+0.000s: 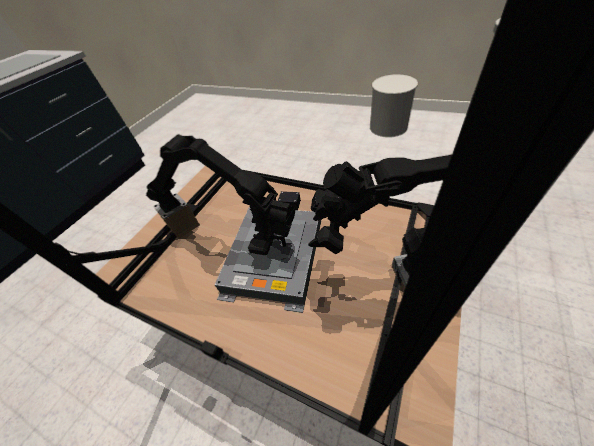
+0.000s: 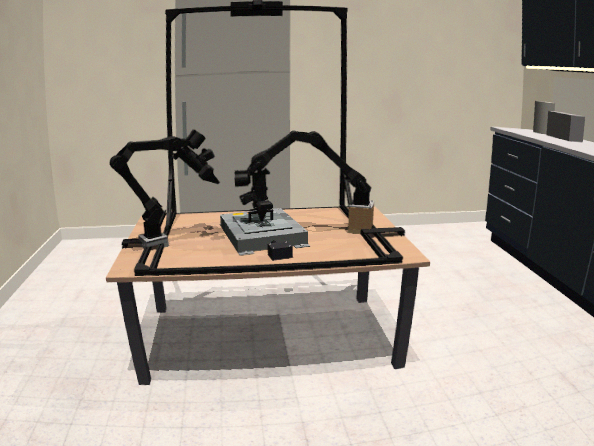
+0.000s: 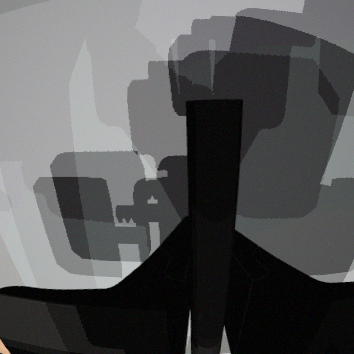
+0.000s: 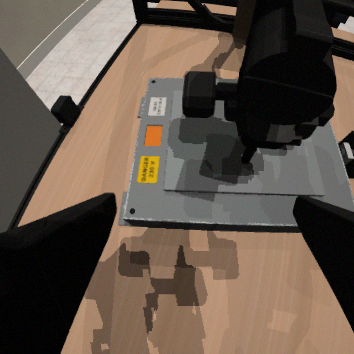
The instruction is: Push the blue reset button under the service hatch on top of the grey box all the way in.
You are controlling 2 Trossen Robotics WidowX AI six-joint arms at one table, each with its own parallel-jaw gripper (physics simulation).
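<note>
The grey box [image 1: 260,292] [image 2: 272,241] [image 4: 225,214] lies on the table. Its service hatch [image 1: 285,267] [image 3: 35,100] [image 4: 295,182] is a flat grey panel, lying on the box top. A black bar handle [image 2: 253,215] [image 3: 214,155] stands on the hatch. My left gripper [image 1: 270,243] [image 2: 262,218] [image 3: 199,223] is down over the hatch, its fingers shut on the handle from both sides. The blue reset button does not show; the hatch covers the area. My right gripper [image 1: 320,229] [image 2: 215,181] [image 4: 206,203] is open and empty, raised beside the box.
A small black block [image 1: 289,197] [image 2: 280,250] stands beside the box. White, orange [image 1: 259,283] [image 4: 153,135] and yellow [image 1: 279,285] [image 4: 148,169] labels mark one edge of the box top. Black frame rails edge the table, with a tall post [image 2: 343,110] near the left arm.
</note>
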